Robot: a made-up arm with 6 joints. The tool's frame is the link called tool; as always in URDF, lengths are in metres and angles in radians. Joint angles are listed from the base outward. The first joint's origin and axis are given. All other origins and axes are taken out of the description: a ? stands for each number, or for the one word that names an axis. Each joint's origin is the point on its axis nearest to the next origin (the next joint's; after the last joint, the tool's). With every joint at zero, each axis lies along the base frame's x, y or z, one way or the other. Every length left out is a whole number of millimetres.
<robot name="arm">
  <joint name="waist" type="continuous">
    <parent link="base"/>
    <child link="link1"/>
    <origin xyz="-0.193 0 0.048"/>
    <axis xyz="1 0 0"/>
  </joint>
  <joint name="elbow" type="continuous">
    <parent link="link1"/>
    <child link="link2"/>
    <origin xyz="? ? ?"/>
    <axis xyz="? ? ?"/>
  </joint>
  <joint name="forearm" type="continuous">
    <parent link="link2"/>
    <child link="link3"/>
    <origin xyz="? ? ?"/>
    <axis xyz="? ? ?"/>
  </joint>
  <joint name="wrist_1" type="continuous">
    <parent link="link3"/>
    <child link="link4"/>
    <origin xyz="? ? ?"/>
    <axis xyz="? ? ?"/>
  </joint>
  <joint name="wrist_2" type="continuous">
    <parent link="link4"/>
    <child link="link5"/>
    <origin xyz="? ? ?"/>
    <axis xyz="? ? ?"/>
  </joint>
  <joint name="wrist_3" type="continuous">
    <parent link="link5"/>
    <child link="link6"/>
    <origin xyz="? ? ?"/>
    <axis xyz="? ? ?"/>
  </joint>
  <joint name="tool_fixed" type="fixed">
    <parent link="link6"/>
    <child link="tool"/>
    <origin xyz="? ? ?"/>
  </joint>
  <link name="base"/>
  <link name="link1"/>
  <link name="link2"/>
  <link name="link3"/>
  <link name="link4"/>
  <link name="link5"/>
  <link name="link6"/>
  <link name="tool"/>
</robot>
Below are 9 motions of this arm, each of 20 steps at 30 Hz.
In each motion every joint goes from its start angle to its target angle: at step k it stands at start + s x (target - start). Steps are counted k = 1, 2, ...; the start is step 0. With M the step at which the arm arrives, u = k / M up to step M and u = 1 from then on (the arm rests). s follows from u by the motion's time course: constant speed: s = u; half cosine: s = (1 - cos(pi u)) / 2; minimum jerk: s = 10 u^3 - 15 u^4 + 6 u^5.
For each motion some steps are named. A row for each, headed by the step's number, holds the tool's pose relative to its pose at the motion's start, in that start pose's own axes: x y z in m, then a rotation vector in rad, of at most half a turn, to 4 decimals.
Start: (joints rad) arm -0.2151 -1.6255 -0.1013 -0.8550 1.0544 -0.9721
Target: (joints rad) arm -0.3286 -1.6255 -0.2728 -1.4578 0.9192 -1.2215
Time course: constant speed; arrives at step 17
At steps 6, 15, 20:
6: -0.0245 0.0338 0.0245 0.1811 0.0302 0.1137
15: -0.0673 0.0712 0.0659 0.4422 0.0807 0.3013
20: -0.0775 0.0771 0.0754 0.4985 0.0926 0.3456

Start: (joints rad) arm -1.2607 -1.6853 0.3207 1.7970 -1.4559 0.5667
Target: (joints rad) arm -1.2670 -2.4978 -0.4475 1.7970 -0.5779 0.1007
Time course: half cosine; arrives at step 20
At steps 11, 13, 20:
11: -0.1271 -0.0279 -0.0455 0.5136 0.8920 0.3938
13: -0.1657 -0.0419 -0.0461 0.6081 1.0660 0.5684
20: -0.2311 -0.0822 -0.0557 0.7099 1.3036 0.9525

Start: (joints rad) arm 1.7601 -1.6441 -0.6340 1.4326 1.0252 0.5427
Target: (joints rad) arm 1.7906 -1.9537 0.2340 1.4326 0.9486 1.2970
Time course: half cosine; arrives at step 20
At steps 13, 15, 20:
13: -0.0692 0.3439 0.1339 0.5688 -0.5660 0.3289
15: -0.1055 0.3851 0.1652 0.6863 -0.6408 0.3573
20: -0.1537 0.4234 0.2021 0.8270 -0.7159 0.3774

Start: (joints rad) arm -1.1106 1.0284 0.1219 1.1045 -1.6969 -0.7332
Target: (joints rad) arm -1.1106 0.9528 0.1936 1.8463 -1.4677 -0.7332
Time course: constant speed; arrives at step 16
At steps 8, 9, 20:
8: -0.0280 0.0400 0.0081 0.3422 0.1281 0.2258
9: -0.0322 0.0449 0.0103 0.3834 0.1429 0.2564
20: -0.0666 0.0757 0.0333 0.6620 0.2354 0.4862

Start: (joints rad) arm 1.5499 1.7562 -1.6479 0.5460 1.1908 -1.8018
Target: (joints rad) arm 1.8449 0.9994 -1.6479 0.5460 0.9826 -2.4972
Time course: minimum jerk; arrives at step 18
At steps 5, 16, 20:
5: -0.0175 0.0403 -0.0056 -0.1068 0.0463 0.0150
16: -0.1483 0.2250 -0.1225 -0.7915 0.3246 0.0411
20: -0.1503 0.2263 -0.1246 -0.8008 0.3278 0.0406

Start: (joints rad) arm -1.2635 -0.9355 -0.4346 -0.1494 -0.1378 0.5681
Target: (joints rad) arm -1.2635 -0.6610 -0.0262 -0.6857 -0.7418 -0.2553
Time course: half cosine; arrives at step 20
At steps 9, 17, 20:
9: -0.0534 -0.1024 0.0129 -0.2712 0.2482 -0.2137
17: -0.1384 -0.2014 0.0816 -0.6069 0.5325 -0.5049
20: -0.1476 -0.2086 0.0915 -0.6417 0.5603 -0.5367

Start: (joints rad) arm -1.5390 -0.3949 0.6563 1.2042 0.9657 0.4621
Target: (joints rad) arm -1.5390 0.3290 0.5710 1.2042 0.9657 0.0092
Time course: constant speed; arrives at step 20
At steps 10, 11, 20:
10: 0.1044 -0.0026 0.0752 0.1988 0.0093 -0.2156
11: 0.1135 -0.0045 0.0835 0.2215 0.0105 -0.2350
20: 0.1829 -0.0345 0.1627 0.4461 0.0210 -0.3893

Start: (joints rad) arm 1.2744 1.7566 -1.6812 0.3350 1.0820 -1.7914
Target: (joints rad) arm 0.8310 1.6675 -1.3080 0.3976 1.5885 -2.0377
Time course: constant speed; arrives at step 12
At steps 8, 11, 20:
8: 0.0104 0.0191 -0.0621 -0.0408 0.4405 0.0040
11: 0.0103 0.0258 -0.0810 -0.0568 0.6037 -0.0084
20: 0.0099 0.0279 -0.0866 -0.0615 0.6579 -0.0142

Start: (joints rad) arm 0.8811 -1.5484 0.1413 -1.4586 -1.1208 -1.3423
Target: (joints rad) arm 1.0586 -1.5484 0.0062 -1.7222 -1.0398 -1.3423
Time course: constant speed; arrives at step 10
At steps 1, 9, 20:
1: 0.0024 0.0064 0.0045 0.0362 0.0054 -0.0187
9: 0.0169 0.0528 0.0431 0.3327 0.0775 -0.1557
20: 0.0181 0.0580 0.0481 0.3704 0.0900 -0.1711

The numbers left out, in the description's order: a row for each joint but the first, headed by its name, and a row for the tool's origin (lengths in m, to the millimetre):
elbow: xyz 0 0.032 0.037, axis 0 0 -1
forearm: xyz -0.079 -0.028 0, axis 0 1 0
wrist_1: xyz 0.104 0 -0.365, axis 0 0 1
wrist_2: xyz -0.053 0.084 0, axis 0 1 0
wrist_3: xyz 0.149 0 -0.036, axis 0 -1 0
tool: xyz 0.108 0 -0.071

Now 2 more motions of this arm.
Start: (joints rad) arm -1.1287 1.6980 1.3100 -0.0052 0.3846 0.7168
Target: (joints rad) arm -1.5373 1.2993 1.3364 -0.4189 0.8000 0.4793
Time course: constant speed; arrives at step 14
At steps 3, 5, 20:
3: 0.0368 -0.0548 -0.0222 -0.0894 0.0543 -0.0377
5: 0.0635 -0.0926 -0.0317 -0.1434 0.0859 -0.0744
20: 0.1915 -0.2609 -0.0200 -0.2995 0.1826 -0.3316

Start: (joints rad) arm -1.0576 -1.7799 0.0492 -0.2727 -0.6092 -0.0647
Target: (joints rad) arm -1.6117 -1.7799 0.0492 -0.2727 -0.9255 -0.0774
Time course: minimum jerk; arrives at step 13
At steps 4, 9, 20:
4: -0.0314 -0.0014 0.0059 -0.0046 0.0432 0.0041
9: -0.1362 -0.0068 0.0511 -0.0199 0.2061 0.0217
20: -0.1595 -0.0081 0.0684 -0.0233 0.2494 0.0267

